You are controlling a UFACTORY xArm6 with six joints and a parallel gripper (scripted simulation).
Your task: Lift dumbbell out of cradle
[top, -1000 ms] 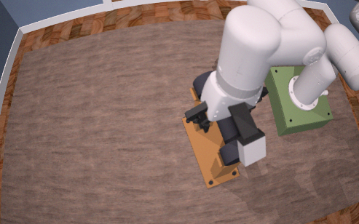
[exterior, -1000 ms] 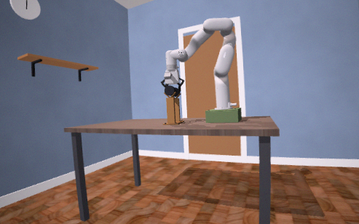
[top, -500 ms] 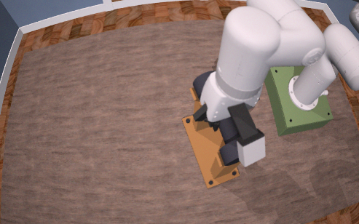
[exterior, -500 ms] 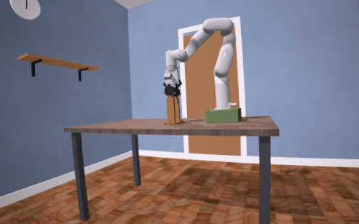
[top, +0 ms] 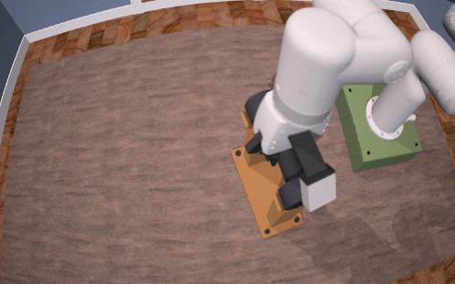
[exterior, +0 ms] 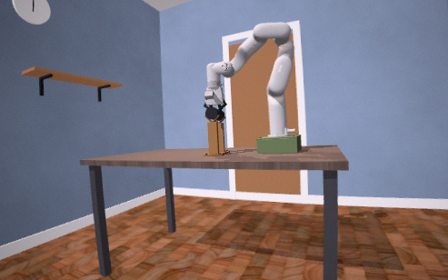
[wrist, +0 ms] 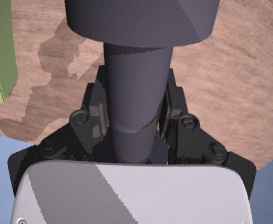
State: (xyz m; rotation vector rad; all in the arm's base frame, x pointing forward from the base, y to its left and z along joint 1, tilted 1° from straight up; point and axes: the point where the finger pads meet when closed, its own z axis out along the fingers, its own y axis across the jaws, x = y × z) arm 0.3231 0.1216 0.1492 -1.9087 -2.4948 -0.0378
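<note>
Right now the dark dumbbell is right at my hand. Round my hand: orange cradle (130 mm below).
</note>
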